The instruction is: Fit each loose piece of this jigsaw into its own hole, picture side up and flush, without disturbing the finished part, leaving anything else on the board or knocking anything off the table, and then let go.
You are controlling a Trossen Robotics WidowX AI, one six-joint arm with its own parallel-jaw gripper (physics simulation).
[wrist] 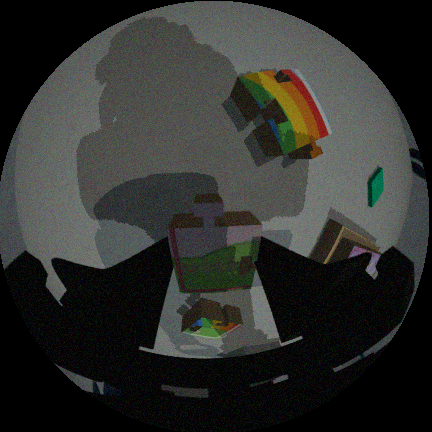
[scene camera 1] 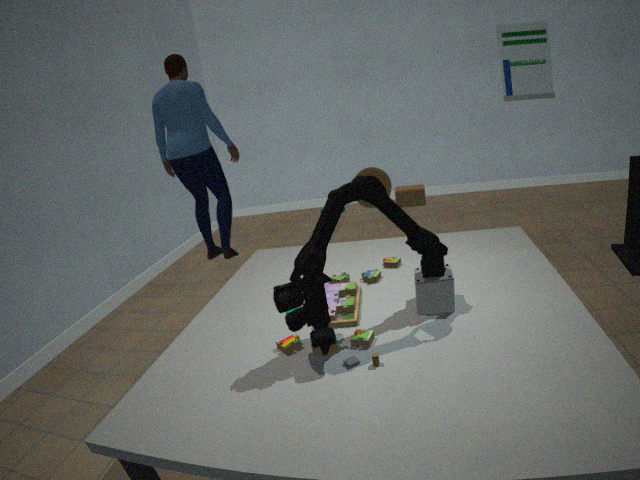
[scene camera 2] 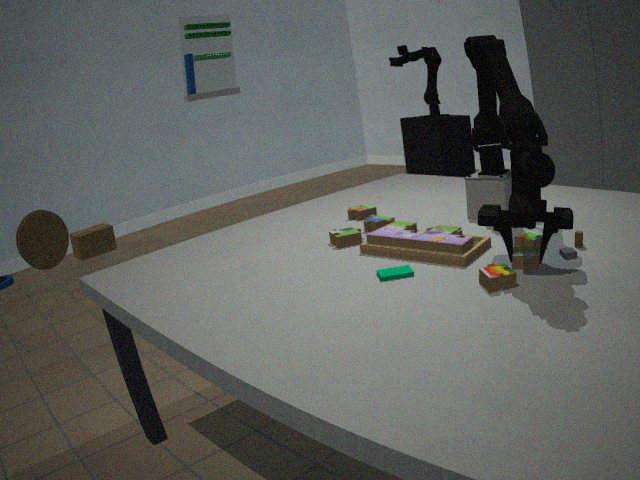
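Note:
My gripper (scene camera 1: 323,347) (scene camera 2: 526,259) (wrist: 213,239) is shut on a lilac-and-green jigsaw piece (scene camera 2: 520,262) (wrist: 215,270), picture side up, at or close to table level. A rainbow piece (scene camera 1: 288,344) (scene camera 2: 497,279) (wrist: 295,110) lies beside it. A green piece with a rainbow corner (scene camera 1: 362,338) (wrist: 212,320) lies on the other side. The wooden board (scene camera 1: 344,324) (scene camera 2: 413,255) holds the lilac-and-green finished part (scene camera 2: 413,235). Three more loose pieces lie beyond: one (scene camera 1: 391,261) (scene camera 2: 361,212), a second (scene camera 1: 371,275) (scene camera 2: 378,222) and a third (scene camera 1: 339,277) (scene camera 2: 345,237).
A flat green block (scene camera 2: 395,273) (wrist: 376,187) lies near the board. A grey block (scene camera 1: 351,362) (scene camera 2: 568,252) and a small wooden block (scene camera 1: 375,360) (scene camera 2: 578,239) stand near the gripper. A person (scene camera 1: 183,124) stands beyond the table (scene camera 1: 413,413).

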